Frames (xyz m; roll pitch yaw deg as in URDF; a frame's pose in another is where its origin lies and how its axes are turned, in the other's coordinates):
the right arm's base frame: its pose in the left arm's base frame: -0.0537 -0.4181 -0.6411 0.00 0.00 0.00
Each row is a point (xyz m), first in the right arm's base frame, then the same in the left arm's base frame.
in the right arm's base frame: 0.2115 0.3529 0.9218
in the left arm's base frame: 0.1578 -0.0652 0.2807
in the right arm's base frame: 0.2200 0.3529 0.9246
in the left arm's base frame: 0.1663 -0.0652 0.2835
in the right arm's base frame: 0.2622 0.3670 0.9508
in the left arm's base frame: 0.2085 -0.0511 0.3097
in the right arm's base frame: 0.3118 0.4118 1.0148
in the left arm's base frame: 0.2581 -0.0063 0.3737
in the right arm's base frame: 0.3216 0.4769 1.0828
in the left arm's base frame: 0.2679 0.0588 0.4417
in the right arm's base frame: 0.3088 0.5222 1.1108
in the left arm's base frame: 0.2551 0.1041 0.4697
